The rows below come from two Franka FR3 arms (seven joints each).
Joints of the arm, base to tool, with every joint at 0 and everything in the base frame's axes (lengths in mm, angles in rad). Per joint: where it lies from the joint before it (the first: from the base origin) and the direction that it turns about. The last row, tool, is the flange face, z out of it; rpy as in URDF.
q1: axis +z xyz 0 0 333
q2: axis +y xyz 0 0 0
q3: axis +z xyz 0 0 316
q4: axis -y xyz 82.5 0 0
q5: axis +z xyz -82.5 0 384
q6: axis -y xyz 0 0 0
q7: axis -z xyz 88 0 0
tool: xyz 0 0 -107 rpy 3.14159 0 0
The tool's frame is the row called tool.
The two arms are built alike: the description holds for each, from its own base.
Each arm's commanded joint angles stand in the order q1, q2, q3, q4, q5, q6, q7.
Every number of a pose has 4 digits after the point. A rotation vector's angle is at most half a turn.
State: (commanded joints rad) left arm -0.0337 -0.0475 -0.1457 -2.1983 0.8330 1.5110 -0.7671; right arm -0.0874 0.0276 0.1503 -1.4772 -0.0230 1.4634 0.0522
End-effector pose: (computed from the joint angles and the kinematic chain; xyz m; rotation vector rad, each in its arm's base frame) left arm 0.4680 -0.0010 0.4038 -2.0949 -0.3714 0.1877; right arm 0.5515 0.0307 0.6439 3.1198 0.0136 -0.0623
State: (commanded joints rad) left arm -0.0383 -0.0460 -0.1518 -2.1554 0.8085 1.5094 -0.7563; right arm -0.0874 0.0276 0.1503 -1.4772 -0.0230 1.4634 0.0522
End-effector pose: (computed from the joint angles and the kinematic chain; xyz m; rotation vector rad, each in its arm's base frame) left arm 0.4767 -0.0096 0.4184 -2.1293 -0.3842 0.1640; right arm 0.5515 0.0307 0.6439 3.1198 0.0136 -0.0623
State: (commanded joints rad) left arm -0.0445 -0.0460 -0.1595 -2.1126 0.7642 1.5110 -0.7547; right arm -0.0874 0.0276 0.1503 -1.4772 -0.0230 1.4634 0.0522
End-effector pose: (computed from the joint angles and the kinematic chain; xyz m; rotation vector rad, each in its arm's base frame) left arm 0.4838 -0.0215 0.4327 -2.1798 -0.4104 0.1412; right arm 0.5515 0.0307 0.6439 3.1198 0.0136 -0.0623
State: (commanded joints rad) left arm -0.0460 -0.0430 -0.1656 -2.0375 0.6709 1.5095 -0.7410; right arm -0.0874 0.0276 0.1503 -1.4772 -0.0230 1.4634 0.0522
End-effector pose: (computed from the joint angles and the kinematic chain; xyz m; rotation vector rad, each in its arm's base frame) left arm 0.4944 -0.0357 0.4563 -2.2794 -0.4640 0.1319; right arm 0.5515 0.0307 0.6439 3.1198 0.0136 -0.0623
